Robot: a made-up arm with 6 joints.
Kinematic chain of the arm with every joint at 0, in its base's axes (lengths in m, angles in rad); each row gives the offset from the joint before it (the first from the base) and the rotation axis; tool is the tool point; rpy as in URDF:
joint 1: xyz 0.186 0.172 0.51 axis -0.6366 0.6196 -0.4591
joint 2: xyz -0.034 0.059 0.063 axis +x
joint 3: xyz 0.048 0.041 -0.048 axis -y
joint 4: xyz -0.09 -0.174 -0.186 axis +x
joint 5: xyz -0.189 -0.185 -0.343 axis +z
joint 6: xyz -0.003 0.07 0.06 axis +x
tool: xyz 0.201 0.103 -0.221 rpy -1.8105 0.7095 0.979
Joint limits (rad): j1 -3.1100..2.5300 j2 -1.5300..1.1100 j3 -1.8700..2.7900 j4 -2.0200..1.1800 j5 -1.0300..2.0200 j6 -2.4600..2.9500
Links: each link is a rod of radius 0.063 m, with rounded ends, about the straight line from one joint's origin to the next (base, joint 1, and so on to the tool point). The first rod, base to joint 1, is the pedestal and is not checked.
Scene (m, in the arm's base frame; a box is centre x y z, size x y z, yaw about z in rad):
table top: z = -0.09
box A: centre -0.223 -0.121 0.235 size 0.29 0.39 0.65 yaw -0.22
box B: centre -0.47 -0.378 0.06 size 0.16 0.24 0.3 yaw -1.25
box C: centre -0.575 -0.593 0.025 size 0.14 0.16 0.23 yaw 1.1
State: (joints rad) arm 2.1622 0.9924 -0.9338 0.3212 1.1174 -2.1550
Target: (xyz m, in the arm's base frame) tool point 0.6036 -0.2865 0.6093
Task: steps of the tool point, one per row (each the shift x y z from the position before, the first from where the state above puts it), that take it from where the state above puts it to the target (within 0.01 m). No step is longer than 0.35 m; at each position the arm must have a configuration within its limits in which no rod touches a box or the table.
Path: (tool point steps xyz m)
1: -0.0518 -0.0296 0.0174
2: -0.0525 -0.0340 0.0555
3: -0.0355 -0.0318 0.0943
4: -0.0015 -0.0263 0.1259
5: 0.0470 -0.0221 0.1438
6: 0.1048 -0.0238 0.1416
7: 0.1630 -0.0370 0.1148
8: -0.0754 -0.3113 -0.0430
9: 0.0474 -0.2553 -0.1539
10: 0.1625 -0.1312 -0.1728
11: 0.2123 0.0026 -0.0977
12: 0.1729 0.0836 0.0219

